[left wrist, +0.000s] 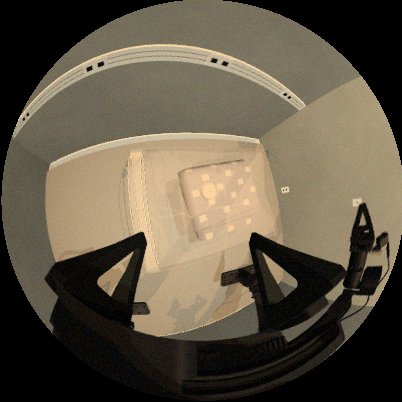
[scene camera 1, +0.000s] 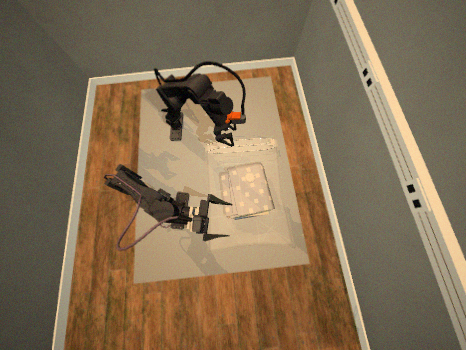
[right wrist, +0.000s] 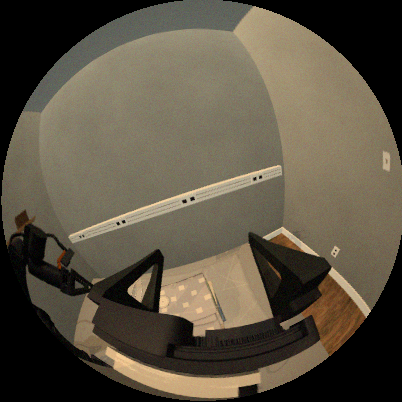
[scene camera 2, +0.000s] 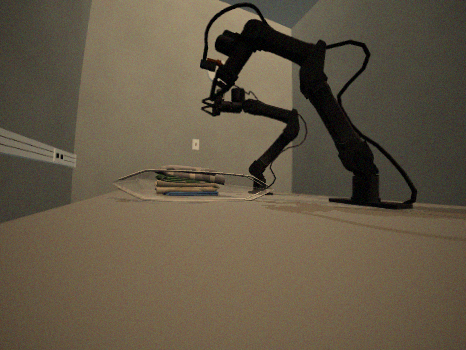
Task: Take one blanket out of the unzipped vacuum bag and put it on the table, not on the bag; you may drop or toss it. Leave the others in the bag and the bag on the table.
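Observation:
The clear vacuum bag lies on the pale table, with its pale ridged end at the top in scene camera 1. A stack of folded blankets lies inside, with green, tan and blue layers. The top blanket is pinkish with pale squares. My left gripper is open and empty above the bag's ridged end, pointing down. My right gripper is open and empty, high over the bag's left side. The grippers overlap in scene camera 2.
The left arm and right arm stand at the table's left side in scene camera 1. Wood floor surrounds the table. A pale rail runs along the wall.

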